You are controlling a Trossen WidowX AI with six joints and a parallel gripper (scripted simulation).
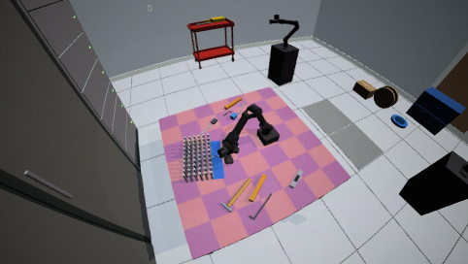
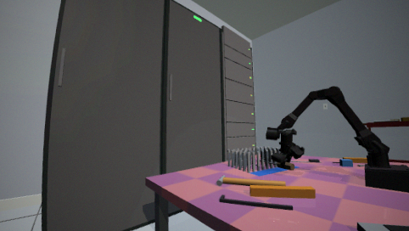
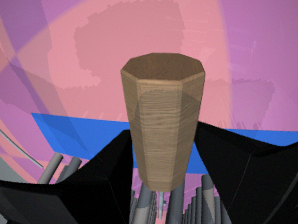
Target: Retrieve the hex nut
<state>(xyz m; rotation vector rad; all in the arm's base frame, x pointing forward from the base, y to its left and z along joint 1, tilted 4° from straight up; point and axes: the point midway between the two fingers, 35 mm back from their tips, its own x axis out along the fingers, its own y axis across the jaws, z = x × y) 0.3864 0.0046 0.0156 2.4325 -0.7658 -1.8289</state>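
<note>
Now: gripper tip 6 cm short of the blue taped strip, 3 cm above it and 2 cm to the left of it. Round my gripper tip: thin-shafted pick 10 cm ahead, 4 cm to the right; grey block 45 cm to the left, 36 cm behind, 2 cm below; blue cube 35 cm to the right, 29 cm behind, 2 cm below.
</note>
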